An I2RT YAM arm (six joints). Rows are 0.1 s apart.
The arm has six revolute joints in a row. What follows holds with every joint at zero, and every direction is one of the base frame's. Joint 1 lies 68 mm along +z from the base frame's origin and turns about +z. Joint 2 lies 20 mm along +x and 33.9 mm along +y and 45.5 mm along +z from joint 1 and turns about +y. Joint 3 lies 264 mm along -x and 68.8 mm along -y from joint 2 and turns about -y. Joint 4 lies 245 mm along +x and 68.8 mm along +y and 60 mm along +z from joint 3 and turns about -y. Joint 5 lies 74 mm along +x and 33.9 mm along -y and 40.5 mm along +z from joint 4 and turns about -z. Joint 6 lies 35.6 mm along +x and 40.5 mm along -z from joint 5 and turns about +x. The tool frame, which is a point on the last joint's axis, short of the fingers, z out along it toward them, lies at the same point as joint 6; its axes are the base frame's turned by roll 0, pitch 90 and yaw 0 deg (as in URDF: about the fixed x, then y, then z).
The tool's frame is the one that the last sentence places.
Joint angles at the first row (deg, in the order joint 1, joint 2, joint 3, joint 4, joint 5, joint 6):
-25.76, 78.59, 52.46, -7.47, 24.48, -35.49
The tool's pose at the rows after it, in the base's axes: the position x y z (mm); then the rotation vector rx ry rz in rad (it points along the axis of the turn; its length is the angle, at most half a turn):
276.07, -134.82, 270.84, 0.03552, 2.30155, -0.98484
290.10, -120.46, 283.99, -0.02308, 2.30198, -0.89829
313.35, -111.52, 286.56, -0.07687, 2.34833, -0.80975
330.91, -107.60, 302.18, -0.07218, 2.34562, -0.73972
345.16, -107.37, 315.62, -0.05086, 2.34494, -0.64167
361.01, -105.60, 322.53, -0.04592, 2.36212, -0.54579
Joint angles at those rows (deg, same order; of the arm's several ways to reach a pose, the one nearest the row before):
-23.42, 79.16, 56.02, -11.61, 23.11, -33.87
-20.22, 80.46, 60.58, -16.06, 21.05, -32.19
-17.58, 85.25, 66.61, -20.95, 19.17, -30.42
-16.26, 88.52, 73.51, -25.22, 17.38, -27.90
-15.91, 91.59, 79.96, -29.33, 14.02, -24.82
-15.28, 95.31, 86.09, -33.40, 10.85, -22.28

